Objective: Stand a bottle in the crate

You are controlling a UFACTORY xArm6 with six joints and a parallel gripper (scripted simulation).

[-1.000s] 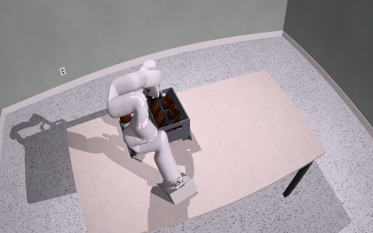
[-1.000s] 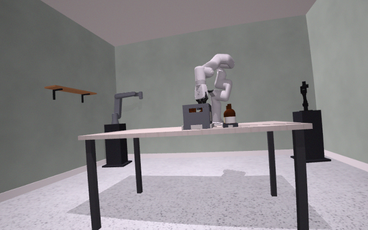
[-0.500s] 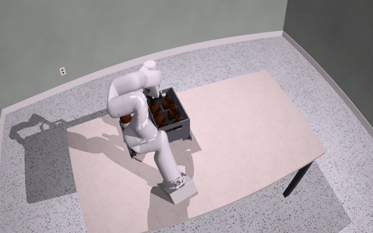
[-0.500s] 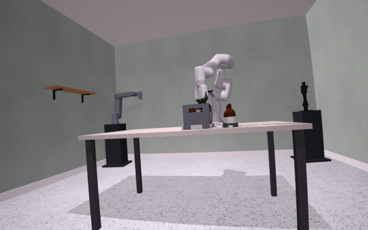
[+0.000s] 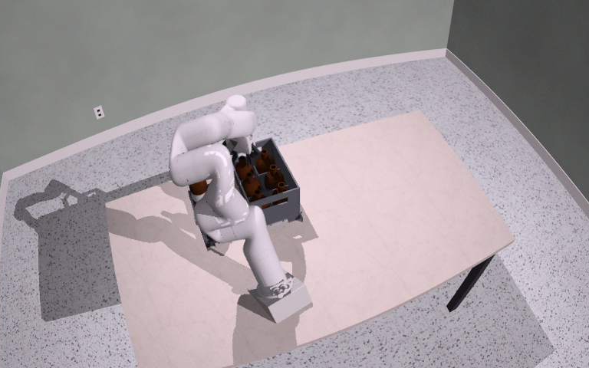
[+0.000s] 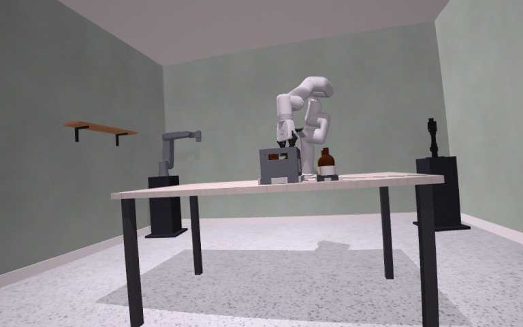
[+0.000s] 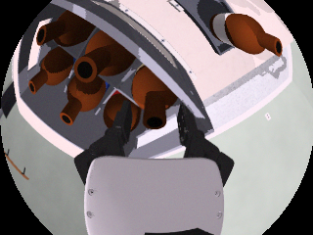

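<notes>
My gripper is now 9 cm past the grey crate, 8 cm above it and 3 cm to the left of it. Round my hand: tray 19 cm to the left, 15 cm below, 6 cm behind.
</notes>
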